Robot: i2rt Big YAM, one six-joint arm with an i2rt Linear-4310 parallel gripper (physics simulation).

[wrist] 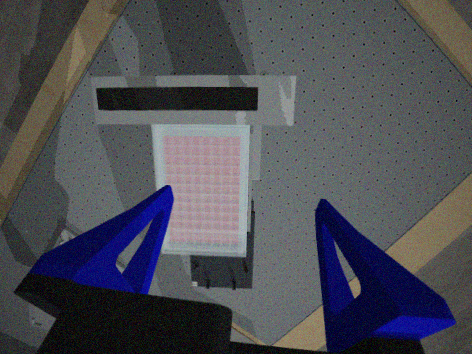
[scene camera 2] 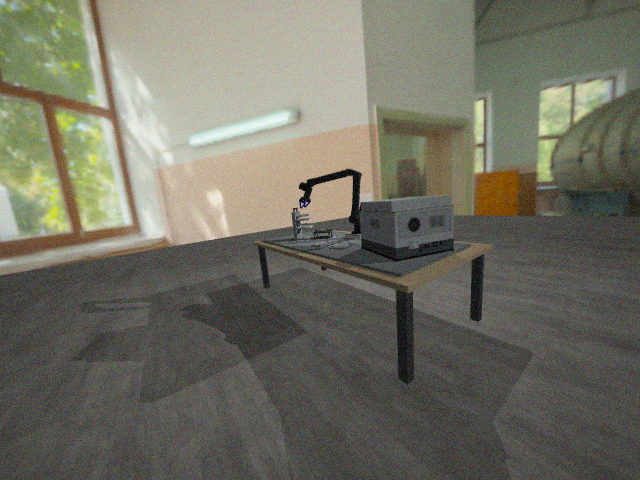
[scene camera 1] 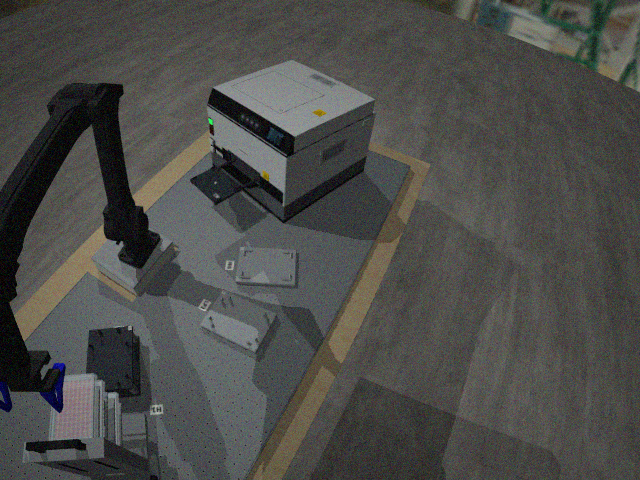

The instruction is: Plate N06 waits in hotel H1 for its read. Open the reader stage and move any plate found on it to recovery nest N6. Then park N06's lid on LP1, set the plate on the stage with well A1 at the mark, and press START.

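Places are measured from the arm's base along level axes (x left, y up, z ahead), in millimetres.
Pixels of known places: gripper, fingertip midpoint: [wrist: 243,198] [scene camera 2: 302,207] [scene camera 1: 35,409]; arm's base, link origin: [scene camera 2: 359,232] [scene camera 1: 139,248].
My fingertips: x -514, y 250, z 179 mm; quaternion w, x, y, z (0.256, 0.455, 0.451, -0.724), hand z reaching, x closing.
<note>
For each thing: its top centre in the pictures, then the offset to it from my fingertips.
- clear-rimmed plate with pink wells, top centre: [wrist: 201,195] [scene camera 1: 71,407] dz +24, dx +35, dy -56 mm
- white reader, top centre: [scene camera 1: 292,91] [scene camera 2: 402,198] dz +91, dx +1051, dy +23 mm
- flat, top centre: [scene camera 1: 266,263] [wrist: 56,318] [scene camera 2: 340,244] dz +184, dx +614, dy -271 mm
My gripper [scene camera 1: 32,406] [scene camera 2: 305,204] [wrist: 243,198] is open and empty, above hotel H1. A clear-rimmed plate with pink wells [scene camera 1: 76,408] [wrist: 202,200] lies on top in the hotel [scene camera 1: 93,448] [scene camera 2: 295,226] [wrist: 276,100]. In the wrist view the left finger overlaps the plate's left edge; the right finger is well off its right side. More levels show below it in scene camera 1. The white reader [scene camera 1: 289,98] [scene camera 2: 408,219] has its black stage [scene camera 1: 217,181] out at the front, with no plate visible on it. A green light [scene camera 1: 210,121] shows. The plate's name and lid cannot be made out.
Two light grey nests with corner posts, one flat [scene camera 1: 266,266] and one nearer the hotel [scene camera 1: 235,326], lie mid-table; their small labels are hard to read. A dark pinned stand [scene camera 1: 111,359] [wrist: 222,272] is beside the hotel. The arm's base [scene camera 1: 116,263] stands at the table's edge.
</note>
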